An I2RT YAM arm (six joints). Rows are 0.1 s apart.
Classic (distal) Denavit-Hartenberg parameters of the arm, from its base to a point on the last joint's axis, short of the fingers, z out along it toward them. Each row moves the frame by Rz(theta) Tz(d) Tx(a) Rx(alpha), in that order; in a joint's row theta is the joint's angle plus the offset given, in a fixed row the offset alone. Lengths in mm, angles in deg.
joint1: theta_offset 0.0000; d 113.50; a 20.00; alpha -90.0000
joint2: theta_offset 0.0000; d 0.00; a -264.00; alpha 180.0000
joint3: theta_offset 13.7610; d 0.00; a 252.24; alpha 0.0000
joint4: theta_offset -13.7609; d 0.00; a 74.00; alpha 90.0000
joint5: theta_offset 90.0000; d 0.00; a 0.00; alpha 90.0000
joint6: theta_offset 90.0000; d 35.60; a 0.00; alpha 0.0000
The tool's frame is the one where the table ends.
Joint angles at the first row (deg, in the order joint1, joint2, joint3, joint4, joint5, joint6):
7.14, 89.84, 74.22, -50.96, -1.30, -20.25
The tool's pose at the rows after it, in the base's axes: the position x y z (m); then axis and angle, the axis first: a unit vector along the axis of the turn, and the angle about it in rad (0 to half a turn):
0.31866 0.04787 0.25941 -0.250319 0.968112 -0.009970 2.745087
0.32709 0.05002 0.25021 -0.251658 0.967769 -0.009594 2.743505
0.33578 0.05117 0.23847 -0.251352 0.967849 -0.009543 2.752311
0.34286 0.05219 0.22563 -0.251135 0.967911 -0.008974 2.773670
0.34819 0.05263 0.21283 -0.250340 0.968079 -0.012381 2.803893
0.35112 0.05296 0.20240 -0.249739 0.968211 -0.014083 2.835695
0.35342 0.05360 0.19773 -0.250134 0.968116 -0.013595 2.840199
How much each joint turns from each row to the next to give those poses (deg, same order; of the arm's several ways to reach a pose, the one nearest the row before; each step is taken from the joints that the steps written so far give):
1.26, 1.95, -0.03, 1.27, 0.04, -0.09
0.16, 2.01, 0.00, 2.10, -0.02, 0.00
-0.02, 2.38, 0.00, 1.88, 0.05, 0.00
0.00, 2.43, 0.00, 1.20, 0.06, 0.00
-0.01, 2.29, 0.00, 0.61, 0.57, -0.02
0.03, 1.79, 0.00, 0.00, 0.39, 0.02
0.04, 0.86, 0.00, 0.59, -0.02, 0.00

